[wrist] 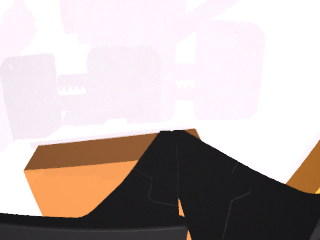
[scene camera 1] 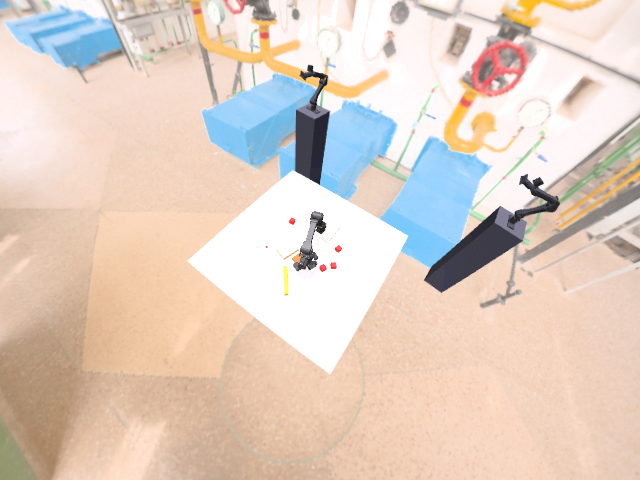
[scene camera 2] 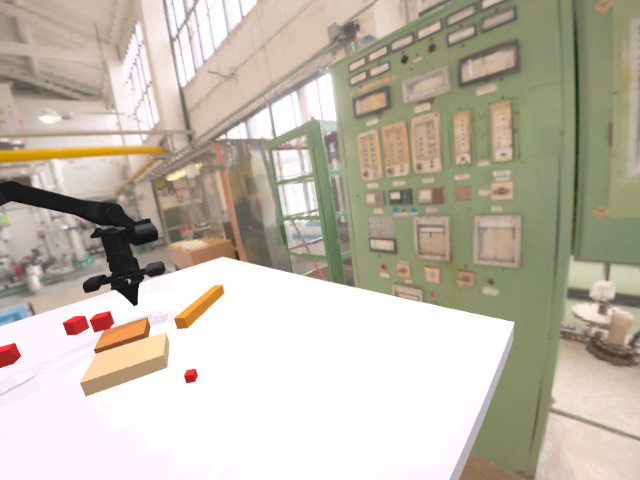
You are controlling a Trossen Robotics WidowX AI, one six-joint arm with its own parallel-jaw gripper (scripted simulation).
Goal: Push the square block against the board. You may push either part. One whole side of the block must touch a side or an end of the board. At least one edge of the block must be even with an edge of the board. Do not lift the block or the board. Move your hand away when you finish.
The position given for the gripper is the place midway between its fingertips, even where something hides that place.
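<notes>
Shut and holding nothing, the gripper [scene camera 2: 135, 305] can also be seen in the wrist view [wrist: 170, 141]. The scene also has a square block [scene camera 2: 124, 334] and a tan board [scene camera 2: 116, 366], though in the wrist view the board is out of frame.
</notes>
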